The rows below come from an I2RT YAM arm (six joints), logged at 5 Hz.
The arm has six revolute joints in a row. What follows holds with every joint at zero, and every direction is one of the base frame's. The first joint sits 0.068 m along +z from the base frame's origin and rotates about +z. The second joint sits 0.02 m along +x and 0.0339 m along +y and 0.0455 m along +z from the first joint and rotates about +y. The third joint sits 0.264 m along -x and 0.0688 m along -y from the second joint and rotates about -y. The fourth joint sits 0.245 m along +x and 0.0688 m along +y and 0.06 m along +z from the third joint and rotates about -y. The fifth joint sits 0.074 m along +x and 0.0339 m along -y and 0.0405 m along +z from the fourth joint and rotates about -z. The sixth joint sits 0.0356 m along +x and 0.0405 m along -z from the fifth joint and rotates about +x. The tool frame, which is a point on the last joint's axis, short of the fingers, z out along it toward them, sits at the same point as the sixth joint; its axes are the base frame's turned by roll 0, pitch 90 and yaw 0 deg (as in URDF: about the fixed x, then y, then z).
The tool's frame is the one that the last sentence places.
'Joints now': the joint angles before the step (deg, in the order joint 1, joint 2, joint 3, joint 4, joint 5, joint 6). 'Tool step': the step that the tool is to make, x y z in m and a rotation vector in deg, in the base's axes. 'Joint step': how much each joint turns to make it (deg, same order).
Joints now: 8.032 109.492 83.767 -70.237 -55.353 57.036
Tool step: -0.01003 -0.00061 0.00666 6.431 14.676 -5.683
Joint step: -0.350 0.001 0.001 -6.975 -9.136 7.735
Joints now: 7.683 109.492 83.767 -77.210 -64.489 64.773
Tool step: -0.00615 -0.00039 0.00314 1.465 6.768 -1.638
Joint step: -0.043 0.022 0.000 -4.434 -2.688 2.254
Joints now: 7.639 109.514 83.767 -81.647 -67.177 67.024
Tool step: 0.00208 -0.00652 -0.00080 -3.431 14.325 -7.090
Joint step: -1.180 0.153 -0.001 0.176 -0.197 15.891
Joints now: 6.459 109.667 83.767 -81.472 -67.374 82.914
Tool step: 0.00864 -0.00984 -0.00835 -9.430 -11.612 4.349
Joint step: -1.246 -0.001 -0.001 5.552 11.628 -5.748
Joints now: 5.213 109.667 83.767 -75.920 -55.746 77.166
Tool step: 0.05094 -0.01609 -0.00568 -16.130 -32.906 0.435
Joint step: -1.923 -0.022 0.000 28.611 18.185 -4.436
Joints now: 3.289 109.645 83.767 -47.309 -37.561 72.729
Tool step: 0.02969 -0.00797 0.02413 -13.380 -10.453 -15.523
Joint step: 0.110 -0.066 4.172 10.143 19.147 9.683
